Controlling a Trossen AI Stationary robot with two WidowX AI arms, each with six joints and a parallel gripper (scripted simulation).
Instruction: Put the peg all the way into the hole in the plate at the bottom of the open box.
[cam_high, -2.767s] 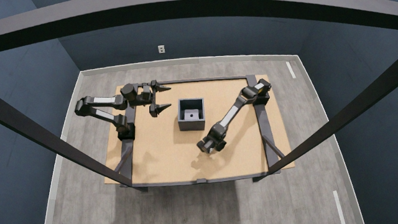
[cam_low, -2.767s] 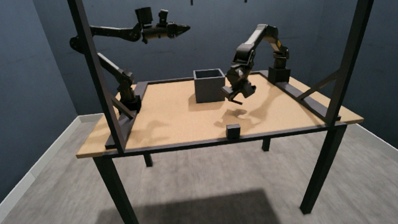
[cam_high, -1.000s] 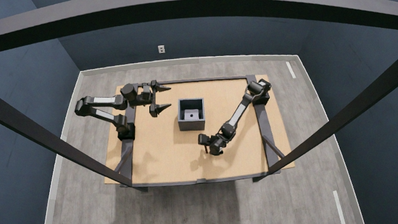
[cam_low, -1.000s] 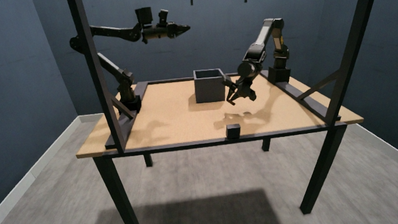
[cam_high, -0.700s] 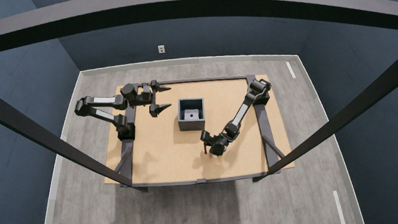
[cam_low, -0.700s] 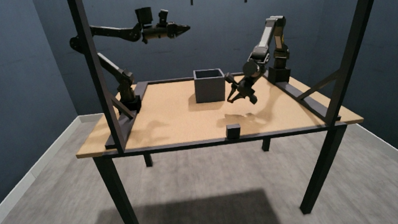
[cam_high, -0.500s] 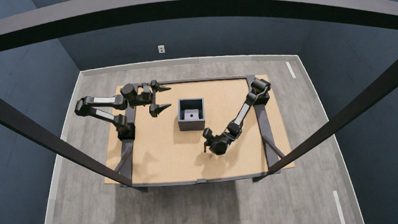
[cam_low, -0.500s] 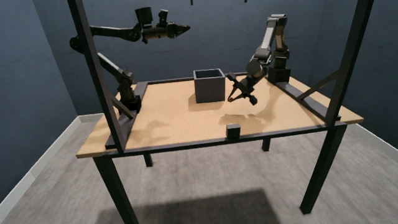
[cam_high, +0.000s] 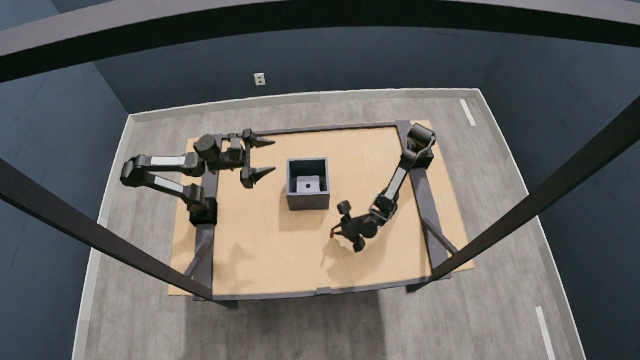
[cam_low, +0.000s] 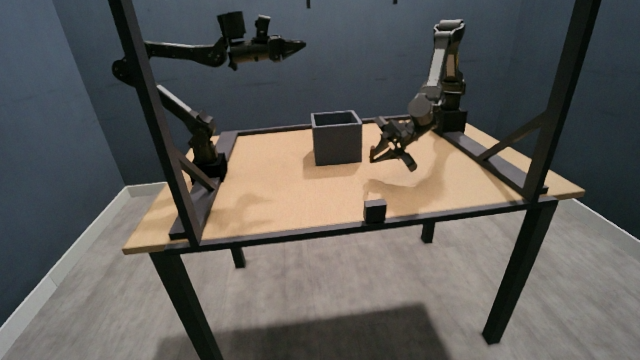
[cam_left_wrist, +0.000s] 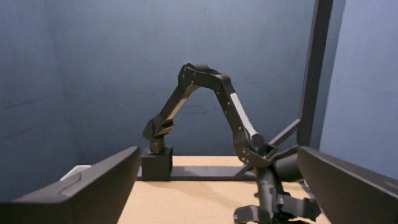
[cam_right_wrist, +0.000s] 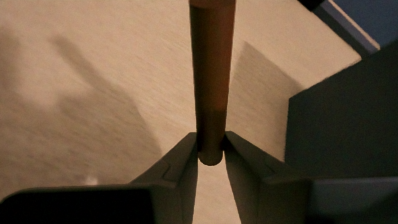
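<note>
My right gripper is now 1 cm past the dark brown peg, 3 cm to the right of it and 1 cm below it. Also, from my right hand: light plate 22 cm ahead, 6 cm to the left, 4 cm below.
</note>
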